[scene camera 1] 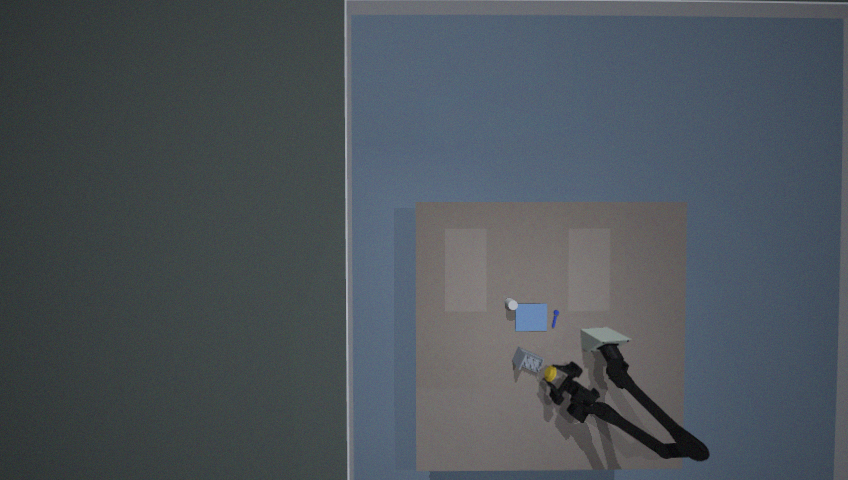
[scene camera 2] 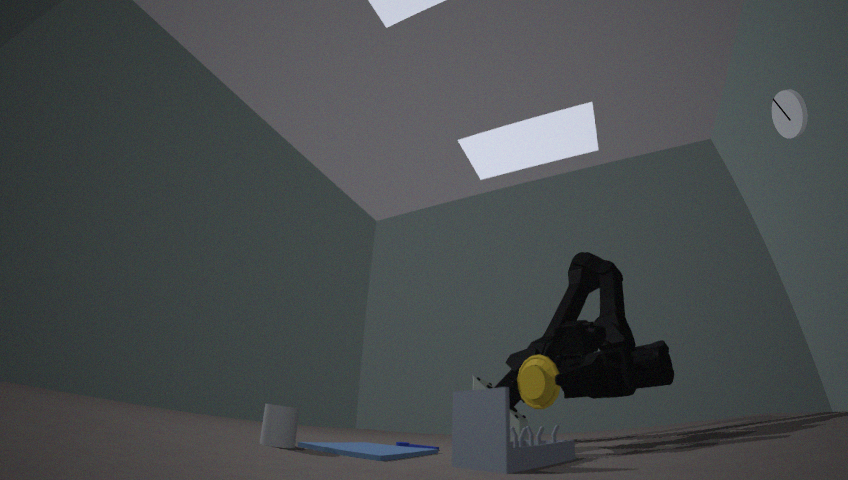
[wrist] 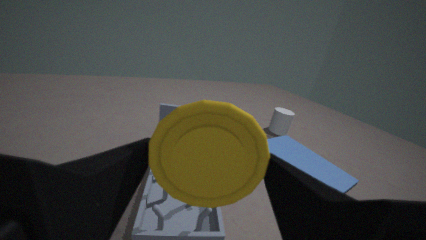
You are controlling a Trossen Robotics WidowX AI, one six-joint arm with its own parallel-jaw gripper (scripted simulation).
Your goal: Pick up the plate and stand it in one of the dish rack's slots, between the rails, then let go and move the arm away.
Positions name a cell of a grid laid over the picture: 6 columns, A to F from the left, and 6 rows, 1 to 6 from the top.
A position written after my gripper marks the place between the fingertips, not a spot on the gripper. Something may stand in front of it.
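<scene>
My gripper is visible in the wrist view (C4), in scene camera 1 (D5) and in scene camera 2 (D5).
</scene>
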